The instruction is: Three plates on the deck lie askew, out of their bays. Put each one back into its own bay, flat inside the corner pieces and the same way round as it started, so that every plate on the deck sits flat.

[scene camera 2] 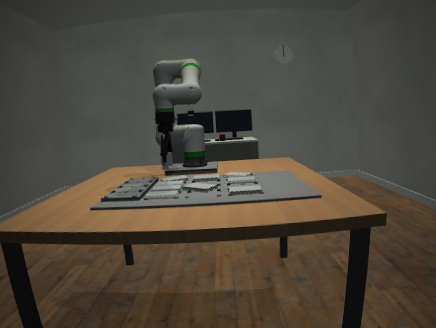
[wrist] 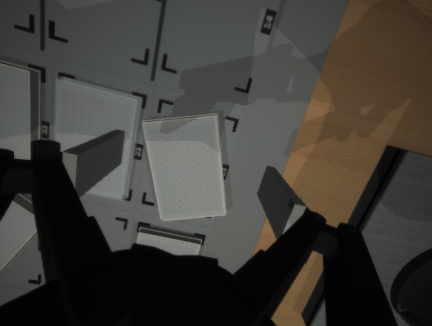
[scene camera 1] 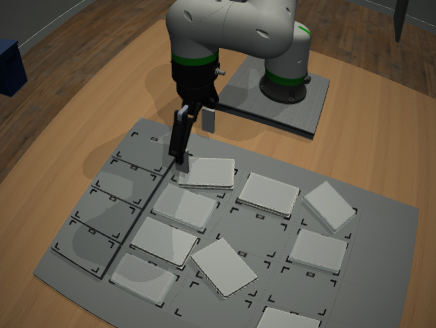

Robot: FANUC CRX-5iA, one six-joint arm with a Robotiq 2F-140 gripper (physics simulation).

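Places are measured from the arm's base along level axes (x right, y down, z ahead), in centimetres.
Pixels of known places: gripper, between the fingertips: [scene camera 2: 167,167] [wrist: 194,164] [scene camera 1: 195,149]; arm's base, origin of its link: [scene camera 2: 195,165] [scene camera 1: 283,88].
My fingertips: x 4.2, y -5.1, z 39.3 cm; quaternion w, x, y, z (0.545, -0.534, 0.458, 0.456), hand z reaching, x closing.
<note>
For each thing: its middle in the pictures, then the offset to it from my fingertips. Level surfaces: height alone.
- pale plate, middle of its body: [wrist: 187,170] [scene camera 1: 206,173] [scene camera 2: 174,179] dz +0.2, dx -3.0, dy +6.0 cm
- second plate, middle of its body: [scene camera 1: 223,268] [scene camera 2: 199,187] dz +19.9, dx -20.4, dy +6.0 cm
- deck, height of its surface: dy +6.8 cm
- third plate, middle of its body: [scene camera 1: 330,206] [scene camera 2: 237,175] dz -7.0, dx -33.6, dy +6.0 cm
A pale plate [scene camera 1: 207,171] [wrist: 192,165] lies turned slightly askew across its corner pieces, near the deck's back edge. A second plate [scene camera 1: 224,268] [scene camera 2: 201,186] lies strongly turned in the middle of the deck [scene camera 1: 382,245] [scene camera 2: 287,186]. A third plate [scene camera 1: 330,206] [scene camera 2: 240,174] lies turned at the back right, over its corner pieces. My gripper [scene camera 1: 196,141] [wrist: 194,164] is open and empty, above the deck's back edge. In the wrist view the first plate shows between its two wide-apart fingers, below them. How high the fingertips are above it is hard to tell.
Other plates [scene camera 1: 184,206] [scene camera 1: 163,241] [scene camera 1: 143,277] [scene camera 1: 268,194] [scene camera 1: 318,250] lie square in their bays, close to the askew ones. A raised section with dark lines and corner pieces is at the deck's left. The robot's grey base slab [scene camera 1: 240,95] [wrist: 400,185] stands behind the deck.
</note>
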